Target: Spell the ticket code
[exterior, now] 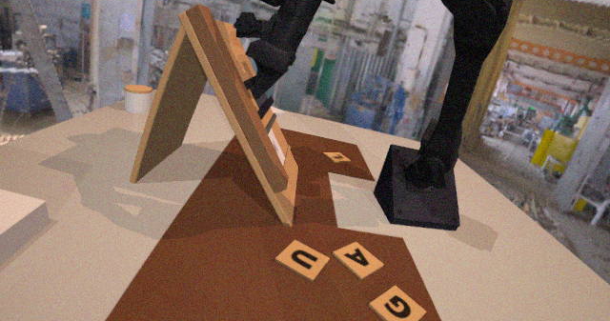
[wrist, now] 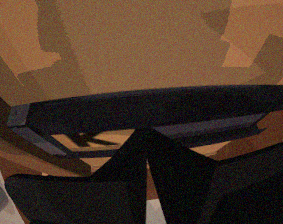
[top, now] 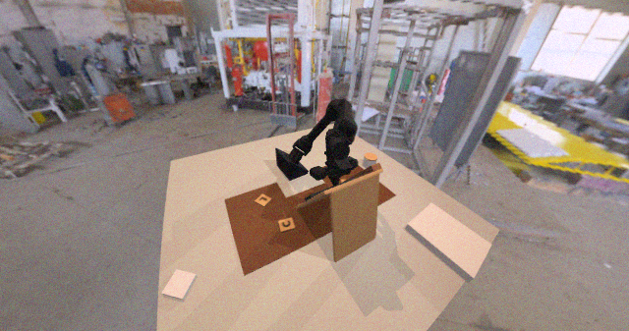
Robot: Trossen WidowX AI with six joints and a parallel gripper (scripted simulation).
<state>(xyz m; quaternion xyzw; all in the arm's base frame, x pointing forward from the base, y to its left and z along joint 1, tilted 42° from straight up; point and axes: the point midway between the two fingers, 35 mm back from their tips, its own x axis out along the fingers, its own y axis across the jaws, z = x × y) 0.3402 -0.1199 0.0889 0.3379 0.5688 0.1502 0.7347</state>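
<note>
Now: gripper tip 5 cm past the white ticket and 9 cm above it. Round my gripper tip: brown mat 16 cm behind, 17 cm below; then letter tile 10 cm behind, 21 cm to the left, 17 cm below; then pale box 40 cm ahead, 29 cm to the left, 15 cm below.
</note>
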